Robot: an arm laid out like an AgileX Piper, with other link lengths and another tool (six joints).
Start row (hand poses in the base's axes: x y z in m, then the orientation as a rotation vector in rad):
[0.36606, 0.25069, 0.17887, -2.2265, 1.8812, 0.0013]
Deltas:
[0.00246, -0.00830, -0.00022, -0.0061, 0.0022, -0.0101]
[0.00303, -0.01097, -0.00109, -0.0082, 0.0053, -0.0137]
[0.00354, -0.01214, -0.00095, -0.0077, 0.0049, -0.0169]
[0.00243, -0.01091, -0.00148, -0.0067, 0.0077, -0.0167]
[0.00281, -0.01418, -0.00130, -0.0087, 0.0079, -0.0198]
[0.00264, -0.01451, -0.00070, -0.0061, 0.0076, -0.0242]
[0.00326, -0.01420, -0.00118, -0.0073, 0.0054, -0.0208]
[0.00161, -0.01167, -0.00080, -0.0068, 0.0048, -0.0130]
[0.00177, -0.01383, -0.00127, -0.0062, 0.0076, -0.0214]
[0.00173, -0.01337, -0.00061, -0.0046, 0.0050, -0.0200]
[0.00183, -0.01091, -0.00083, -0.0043, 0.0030, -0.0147]
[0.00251, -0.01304, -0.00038, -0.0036, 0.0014, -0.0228]
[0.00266, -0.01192, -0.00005, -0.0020, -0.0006, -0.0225]
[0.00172, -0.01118, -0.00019, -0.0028, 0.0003, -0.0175]
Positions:
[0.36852, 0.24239, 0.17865, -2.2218, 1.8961, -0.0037]
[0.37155, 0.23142, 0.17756, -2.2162, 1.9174, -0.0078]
[0.37509, 0.21928, 0.17661, -2.2069, 1.9419, -0.0124]
[0.37752, 0.20837, 0.17513, -2.1981, 1.9672, -0.0129]
[0.38033, 0.19419, 0.17383, -2.1873, 1.9968, -0.0156]
[0.38297, 0.17968, 0.17313, -2.1700, 2.0299, -0.0167]
[0.38623, 0.16548, 0.17195, -2.1555, 2.0585, -0.0209]
[0.38784, 0.15381, 0.17115, -2.1482, 2.0781, -0.0243]
[0.38961, 0.13998, 0.16988, -2.1329, 2.1079, -0.0251]
[0.39134, 0.12661, 0.16927, -2.1166, 2.1340, -0.0268]
[0.39317, 0.11570, 0.16844, -2.1047, 2.1531, -0.0298]
[0.39568, 0.10266, 0.16806, -2.0827, 2.1795, -0.0345]
[0.39834, 0.09074, 0.16801, -2.0590, 2.2035, -0.0395]
[0.40006, 0.07956, 0.16782, -2.0414, 2.2230, -0.0440]

